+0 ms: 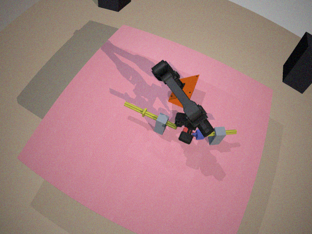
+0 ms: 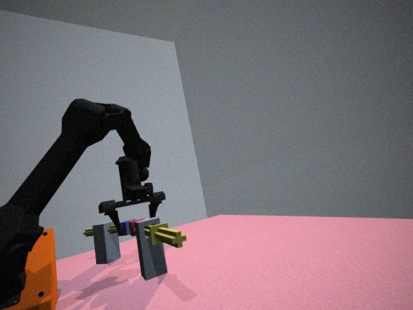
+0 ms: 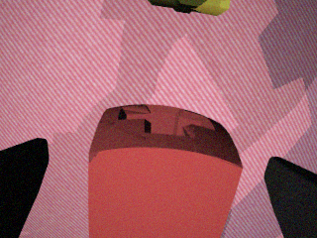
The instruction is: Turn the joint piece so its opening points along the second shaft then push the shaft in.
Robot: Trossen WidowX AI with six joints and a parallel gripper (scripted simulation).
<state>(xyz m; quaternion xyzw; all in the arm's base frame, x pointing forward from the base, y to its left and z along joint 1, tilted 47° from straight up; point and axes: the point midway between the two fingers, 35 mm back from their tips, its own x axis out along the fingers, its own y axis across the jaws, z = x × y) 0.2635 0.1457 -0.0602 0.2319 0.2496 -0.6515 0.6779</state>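
Right now the red square joint piece is 1 cm to the left of my gripper tip and 1 cm above it.
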